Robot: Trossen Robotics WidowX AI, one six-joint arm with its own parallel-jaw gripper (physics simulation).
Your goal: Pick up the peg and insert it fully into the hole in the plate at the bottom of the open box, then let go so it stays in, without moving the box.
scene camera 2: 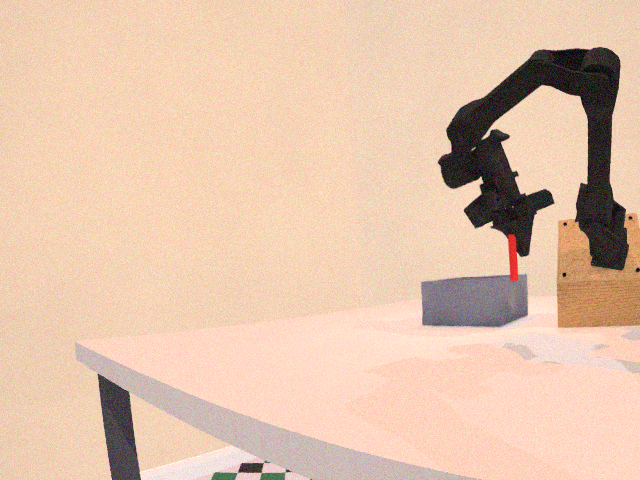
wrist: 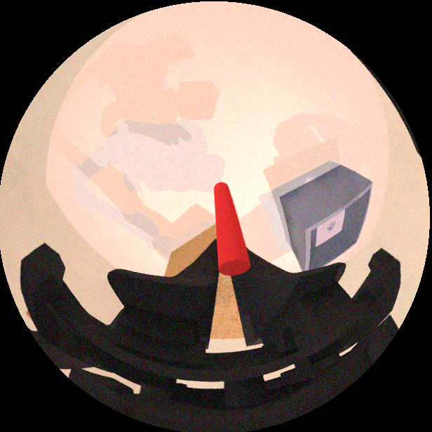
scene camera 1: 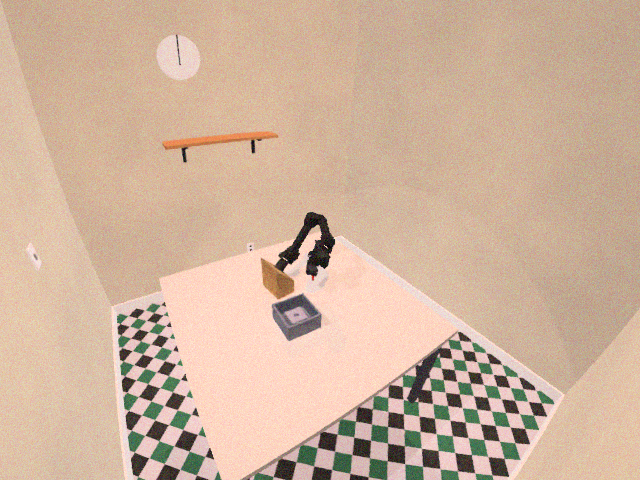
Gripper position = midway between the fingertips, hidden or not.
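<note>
My gripper (scene camera 2: 525,256) also shows in the wrist view (wrist: 223,244). There's a grey box (scene camera 2: 491,301) as well, and you get that box in the wrist view (wrist: 306,207) and in scene camera 1 (scene camera 1: 313,322) too. And I see a red peg (wrist: 232,257).
</note>
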